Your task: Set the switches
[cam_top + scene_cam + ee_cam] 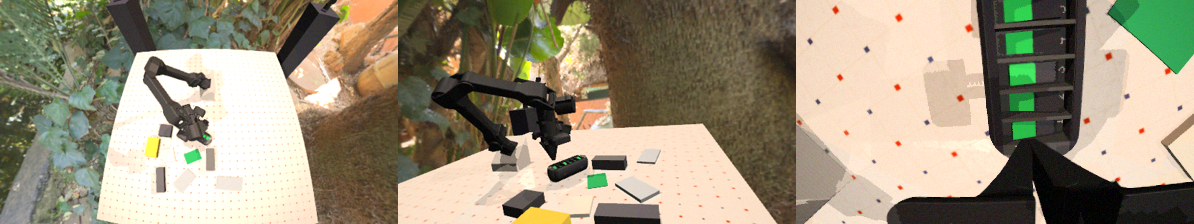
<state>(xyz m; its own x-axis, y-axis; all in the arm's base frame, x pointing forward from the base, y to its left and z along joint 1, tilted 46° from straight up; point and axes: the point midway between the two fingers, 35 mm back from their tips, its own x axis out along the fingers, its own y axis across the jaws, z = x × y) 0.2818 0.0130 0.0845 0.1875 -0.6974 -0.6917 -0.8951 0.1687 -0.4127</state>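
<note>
Now: the green tile 15 cm ahead of my gripper tip, 2 cm to the left of it and 7 cm below it. The rest, counted from my gripper tip: yellow block 14 cm ahead, 23 cm to the right, 5 cm below; dark block 16 cm ahead, 12 cm to the left, 5 cm below; cream tile 17 cm ahead, 13 cm to the right, 6 cm below.
</note>
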